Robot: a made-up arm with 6 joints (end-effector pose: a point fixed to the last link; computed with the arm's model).
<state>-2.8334 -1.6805 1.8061 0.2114 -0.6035 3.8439</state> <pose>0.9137 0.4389 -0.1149 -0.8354 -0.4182 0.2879</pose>
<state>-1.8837 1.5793 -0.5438 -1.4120 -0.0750 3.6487</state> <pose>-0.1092 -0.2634 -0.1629 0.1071 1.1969 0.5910</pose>
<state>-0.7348 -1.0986 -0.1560 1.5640 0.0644 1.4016</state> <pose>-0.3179 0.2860 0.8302 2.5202 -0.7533 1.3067</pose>
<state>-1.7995 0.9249 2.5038 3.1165 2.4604 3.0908</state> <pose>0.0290 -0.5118 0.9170 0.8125 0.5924 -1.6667</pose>
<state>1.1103 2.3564 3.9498 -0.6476 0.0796 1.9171</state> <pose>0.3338 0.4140 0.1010 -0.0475 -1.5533 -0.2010</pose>
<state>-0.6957 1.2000 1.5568 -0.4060 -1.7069 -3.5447</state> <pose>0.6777 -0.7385 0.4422 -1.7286 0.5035 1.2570</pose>
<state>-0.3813 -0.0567 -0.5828 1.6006 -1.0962 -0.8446</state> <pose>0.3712 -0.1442 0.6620 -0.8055 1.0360 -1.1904</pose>
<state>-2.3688 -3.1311 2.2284 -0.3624 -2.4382 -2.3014</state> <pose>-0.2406 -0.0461 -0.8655 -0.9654 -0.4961 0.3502</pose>
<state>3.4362 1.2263 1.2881 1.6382 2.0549 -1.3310</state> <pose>-0.9503 -0.2985 0.5038 -0.2140 0.1876 -0.7784</pose>
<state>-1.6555 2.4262 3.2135 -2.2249 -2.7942 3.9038</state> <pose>0.0210 -0.7903 -0.1331 2.2779 1.5211 -0.6060</pose>
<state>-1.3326 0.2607 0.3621 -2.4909 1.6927 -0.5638</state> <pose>0.2497 -0.5418 0.6822 -0.7232 1.9774 1.1918</pose>
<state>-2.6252 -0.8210 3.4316 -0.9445 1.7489 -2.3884</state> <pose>0.6081 0.4425 0.2266 0.4252 2.3937 1.4715</pose>
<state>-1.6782 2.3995 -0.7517 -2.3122 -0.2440 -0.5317</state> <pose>0.0963 -0.0159 -0.2267 -0.3655 -0.0674 1.2925</pose>
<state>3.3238 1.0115 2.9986 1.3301 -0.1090 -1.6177</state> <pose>-0.2348 -0.0083 0.7801 -2.3426 -0.5725 -1.5411</pose>
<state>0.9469 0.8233 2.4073 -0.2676 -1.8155 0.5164</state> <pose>0.3997 0.3170 0.9661 -0.5929 -0.1165 1.2396</pose>
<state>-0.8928 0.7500 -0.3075 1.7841 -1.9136 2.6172</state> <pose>0.4966 -0.5679 0.2858 0.0189 -1.3517 -1.9376</pose>
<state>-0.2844 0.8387 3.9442 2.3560 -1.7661 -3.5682</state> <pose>0.0704 0.0857 0.4540 -0.1500 1.2298 -1.0319</pose>
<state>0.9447 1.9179 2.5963 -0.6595 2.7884 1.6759</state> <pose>0.6597 0.7177 0.1041 0.9679 -0.6764 -1.9547</pose>
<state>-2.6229 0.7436 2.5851 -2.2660 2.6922 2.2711</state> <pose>-0.3172 -0.2875 1.0152 -0.9338 1.4051 1.9578</pose>
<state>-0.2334 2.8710 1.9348 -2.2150 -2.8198 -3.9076</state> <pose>0.3330 0.0099 -0.8835 0.6261 -1.3130 1.4673</pose>
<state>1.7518 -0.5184 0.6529 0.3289 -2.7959 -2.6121</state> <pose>0.1685 -0.1623 1.0689 0.9090 1.2427 -0.8687</pose>
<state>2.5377 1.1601 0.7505 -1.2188 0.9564 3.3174</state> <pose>-0.7142 0.5531 0.0821 -1.6200 -1.8005 0.7997</pose>
